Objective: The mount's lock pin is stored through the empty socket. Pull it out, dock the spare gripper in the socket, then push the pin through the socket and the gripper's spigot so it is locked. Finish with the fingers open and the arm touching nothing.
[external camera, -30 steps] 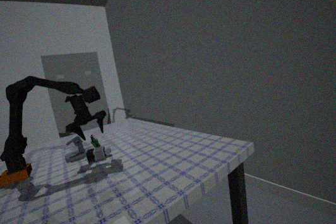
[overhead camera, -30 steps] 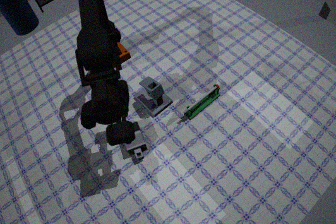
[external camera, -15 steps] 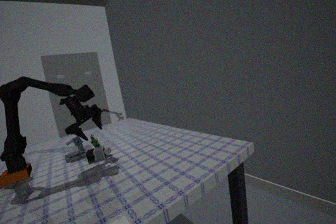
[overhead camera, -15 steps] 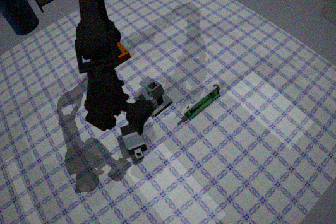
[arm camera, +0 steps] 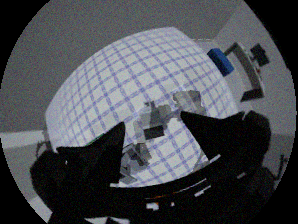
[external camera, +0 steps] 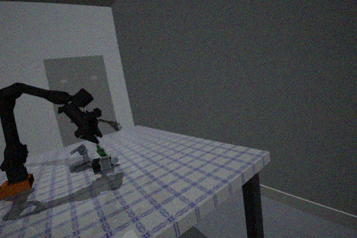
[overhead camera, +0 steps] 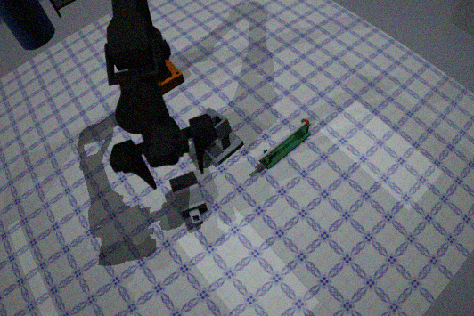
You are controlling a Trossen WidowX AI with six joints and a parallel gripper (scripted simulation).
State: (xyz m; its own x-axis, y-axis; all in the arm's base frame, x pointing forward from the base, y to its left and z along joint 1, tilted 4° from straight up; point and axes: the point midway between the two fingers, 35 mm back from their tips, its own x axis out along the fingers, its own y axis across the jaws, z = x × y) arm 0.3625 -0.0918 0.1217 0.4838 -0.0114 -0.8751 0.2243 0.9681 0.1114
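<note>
Now: the dark spare gripper 11 cm below my gripper tip. The rest, counted from my gripper tip: green cradle (1 cm behind, 26 cm to the left, 11 cm below); then socket (11 cm behind, 13 cm to the left, 8 cm below).
</note>
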